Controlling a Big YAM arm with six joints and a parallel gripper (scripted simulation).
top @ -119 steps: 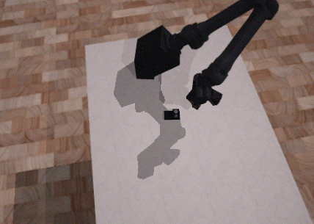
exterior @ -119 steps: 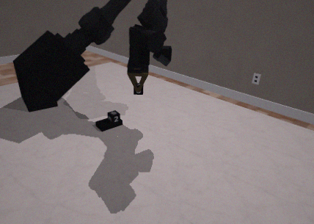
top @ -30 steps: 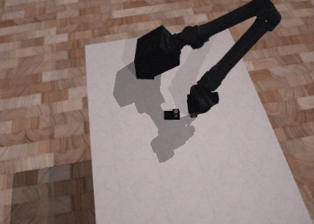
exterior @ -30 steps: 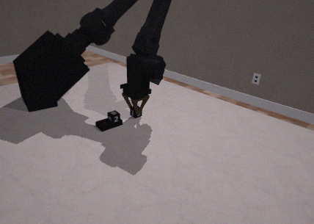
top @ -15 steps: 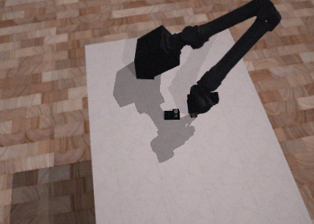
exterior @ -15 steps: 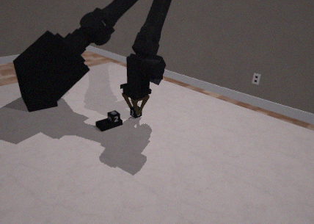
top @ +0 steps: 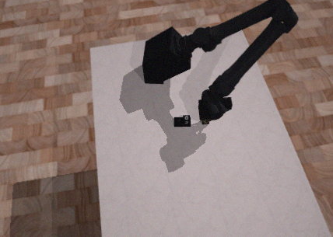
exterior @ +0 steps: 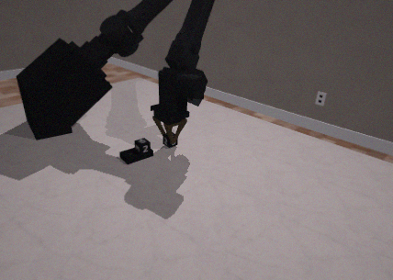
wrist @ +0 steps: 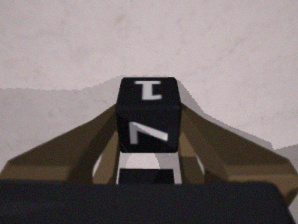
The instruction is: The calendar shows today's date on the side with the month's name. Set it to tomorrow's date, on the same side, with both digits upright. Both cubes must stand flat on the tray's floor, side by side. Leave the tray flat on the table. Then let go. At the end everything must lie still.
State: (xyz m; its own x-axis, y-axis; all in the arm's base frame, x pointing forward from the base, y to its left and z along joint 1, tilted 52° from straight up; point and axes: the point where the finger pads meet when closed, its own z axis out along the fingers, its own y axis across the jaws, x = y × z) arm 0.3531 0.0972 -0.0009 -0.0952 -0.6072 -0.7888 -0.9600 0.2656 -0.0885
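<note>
The black digit cube lies right at my hand. Round my hand: black tray (11 cm to the right, 2 cm below, 2 cm behind).
</note>
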